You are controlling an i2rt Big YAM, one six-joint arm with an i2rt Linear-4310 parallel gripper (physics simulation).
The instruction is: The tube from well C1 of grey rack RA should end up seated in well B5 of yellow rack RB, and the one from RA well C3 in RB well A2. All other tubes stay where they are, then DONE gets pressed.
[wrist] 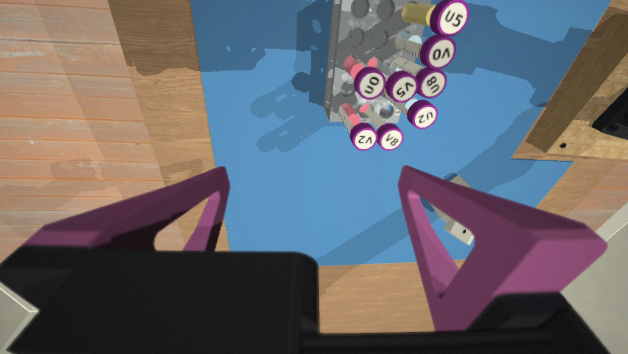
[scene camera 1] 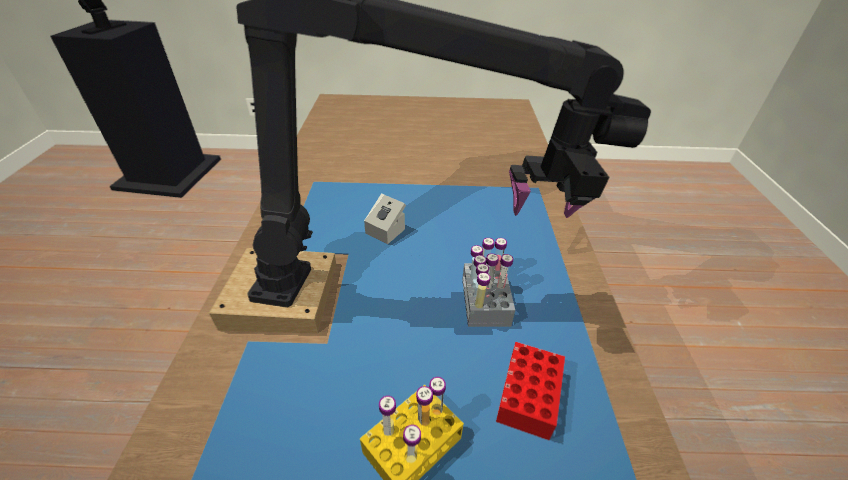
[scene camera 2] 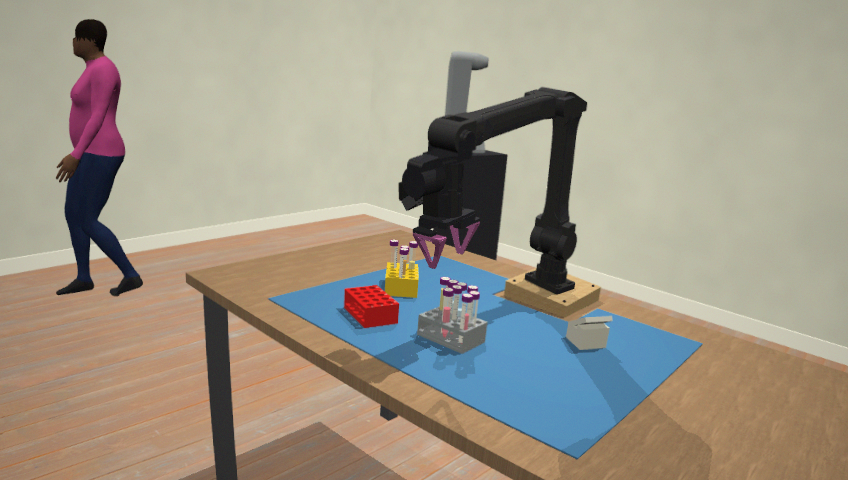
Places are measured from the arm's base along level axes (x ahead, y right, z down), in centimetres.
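Where they show: gripper, fingertip midpoint: (wrist: 313, 175) (scene camera 1: 540, 214) (scene camera 2: 446, 260); arm's base, origin of the base link: (scene camera 1: 281, 283) (scene camera 2: 549, 283).
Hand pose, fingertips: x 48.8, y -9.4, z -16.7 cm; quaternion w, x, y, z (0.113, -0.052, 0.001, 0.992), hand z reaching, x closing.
Each offset is from my fingertips to the centre of the thing. "pt": to the spot under its first point.
My gripper (scene camera 1: 542, 214) (scene camera 2: 446, 259) (wrist: 313, 175) is open and empty, high above the mat on the far side of grey rack RA @(dx -7.4, dy +4.0, dz +18.2 cm) (scene camera 1: 490, 316) (scene camera 2: 470, 340) (wrist: 342, 50). RA holds several upright purple-capped tubes. In the wrist view their caps include U5 @(pt dx -8.9, dy +9.2, dz +8.2 cm) (wrist: 453, 18), V0 @(pt dx -9.1, dy +6.9, dz +8.2 cm) (wrist: 439, 53), U0 @(pt dx -4.7, dy +3.5, dz +8.2 cm) (wrist: 370, 85) and V2 @(pt dx -5.8, dy -1.0, dz +8.2 cm) (wrist: 364, 138). RA's well labels are not readable, so I cannot tell which tubes are in C1 and C3. Yellow rack RB @(dx -17.6, dy +35.1, dz +18.2 cm) (scene camera 1: 371, 457) (scene camera 2: 401, 287) stands turned, with several capped tubes and open wells. A pale box with a dark button @(pt dx -32.8, dy -14.8, dz +14.4 cm) (scene camera 1: 384, 211) stands on the mat.
An empty red rack @(dx +0.6, dy +24.0, dz +18.2 cm) (scene camera 1: 526, 423) (scene camera 2: 380, 315) stands near RA and RB. The arm's wooden base (scene camera 1: 270, 322) (scene camera 2: 550, 300) is at the mat's edge. RA's tubes stand close together, their caps well above the rack. A person (scene camera 2: 98, 118) stands beyond the table.
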